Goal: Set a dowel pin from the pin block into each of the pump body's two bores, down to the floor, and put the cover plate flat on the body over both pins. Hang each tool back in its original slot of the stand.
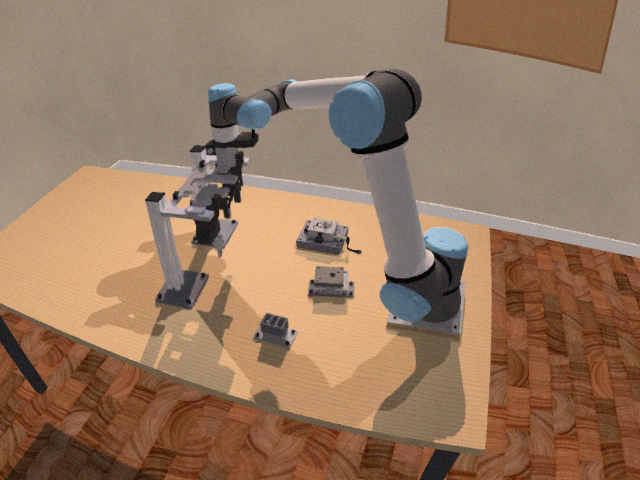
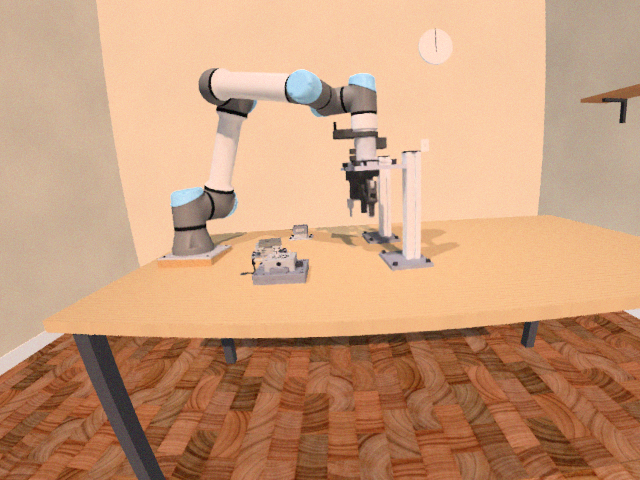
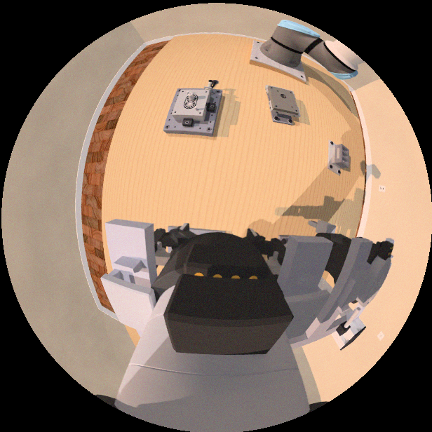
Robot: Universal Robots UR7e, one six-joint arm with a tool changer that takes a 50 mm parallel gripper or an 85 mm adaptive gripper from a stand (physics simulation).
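Where they show: hand, its tool point: [image 2: 365, 154]; arm's base, origin of its link: [image 2: 193, 251].
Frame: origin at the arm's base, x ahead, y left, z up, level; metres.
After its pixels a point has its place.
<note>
The adaptive gripper [image 1: 232, 206] [image 2: 367, 206] [image 3: 218, 232] on my arm sits among the arms of the tool stand [image 1: 166, 248] @[x 0.664, y 0.284, z 0.139 m] [image 2: 412, 206] @[x 0.765, y -0.012, z 0.137 m] [image 3: 306, 260]. Its fingers are spread, with no part seen between them; the tips are partly hidden. The parallel gripper [image 1: 207, 227] hangs in a neighbouring slot. The pump body [image 1: 321, 230] @[x 0.402, y -0.114, z 0.030 m] [image 2: 278, 264] @[x 0.416, y -0.175, z 0.020 m] [image 3: 189, 109] sits in its fixture; small upright shapes show on top, too small to confirm as pins. The cover plate [image 1: 329, 275] @[x 0.291, y 0.055, z 0.024 m] [image 2: 269, 241] @[x 0.298, y 0.037, z 0.026 m] [image 3: 283, 100] lies on its holder. The pin block [image 1: 273, 324] @[x 0.337, y 0.276, z 0.014 m] [image 2: 299, 230] @[x 0.336, y 0.256, z 0.013 m] [image 3: 341, 155] shows dark openings; its contents are unclear.
The fixture's base plate [image 1: 305, 246] @[x 0.437, y -0.074, z -0.017 m] [image 2: 281, 279] @[x 0.429, y -0.197, z -0.013 m] [image 3: 170, 126] carries clamps and a dark handle. The robot's base [image 1: 423, 320] @[x 0.005, y 0.077, z -0.004 m] [image 2: 193, 258] @[x 0.072, y -0.090, z 0.003 m] [image 3: 280, 65] is beyond the cover plate. Stand arms and posts closely surround the mounted gripper.
</note>
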